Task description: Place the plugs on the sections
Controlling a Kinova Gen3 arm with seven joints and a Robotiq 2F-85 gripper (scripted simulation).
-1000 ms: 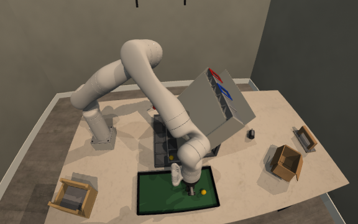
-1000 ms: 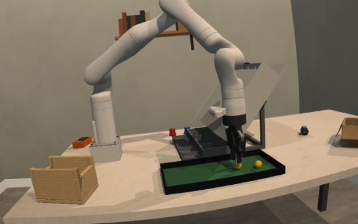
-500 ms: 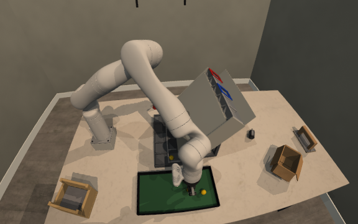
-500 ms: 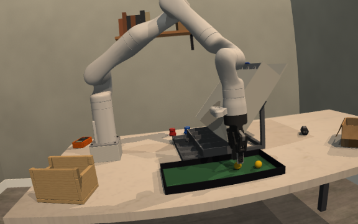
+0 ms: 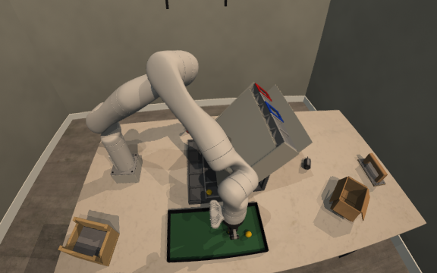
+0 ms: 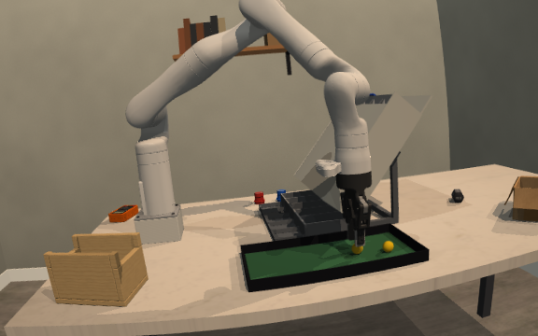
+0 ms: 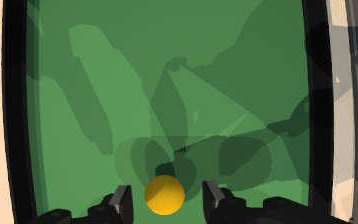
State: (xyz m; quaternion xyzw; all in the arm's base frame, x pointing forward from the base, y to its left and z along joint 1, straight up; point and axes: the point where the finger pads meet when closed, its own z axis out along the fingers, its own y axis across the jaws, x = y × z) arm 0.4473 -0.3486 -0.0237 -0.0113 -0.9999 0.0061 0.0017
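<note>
Now: hand 6 cm past the green marble tray, 1 cm to the right of it and 4 cm above it. Also, from my hand: black object 46 cm ahead, 27 cm to the left, 3 cm below; then wooden crate 55 cm behind, 2 cm to the right; then grey slanted cover 7 cm ahead, 33 cm to the left, 16 cm above.
</note>
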